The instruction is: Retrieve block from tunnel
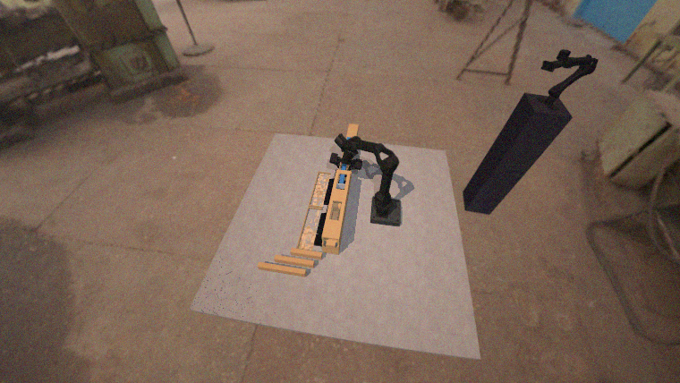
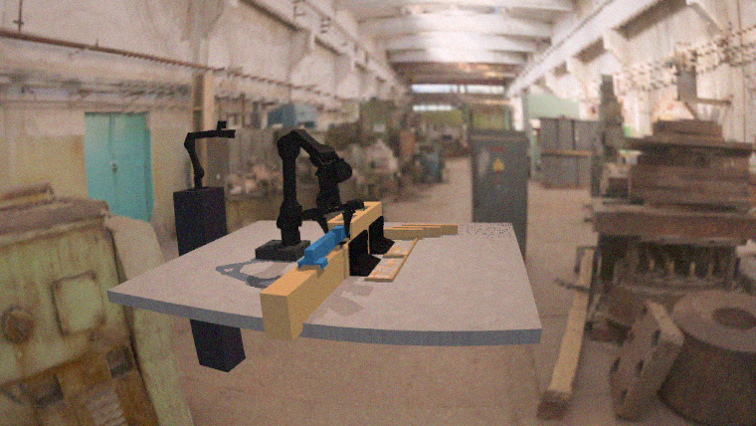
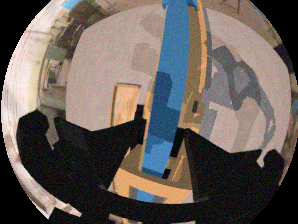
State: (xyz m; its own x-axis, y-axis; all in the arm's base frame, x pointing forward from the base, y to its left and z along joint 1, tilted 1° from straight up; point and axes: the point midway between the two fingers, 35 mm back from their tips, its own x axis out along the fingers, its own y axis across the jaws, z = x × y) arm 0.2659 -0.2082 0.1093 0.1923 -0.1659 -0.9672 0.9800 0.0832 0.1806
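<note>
My gripper tip is 20 mm short of the covered tunnel, 30 mm to the right of it and 50 mm above it. Round my gripper tip: red block: 20 mm behind, 200 mm to the left, 10 mm below.
</note>
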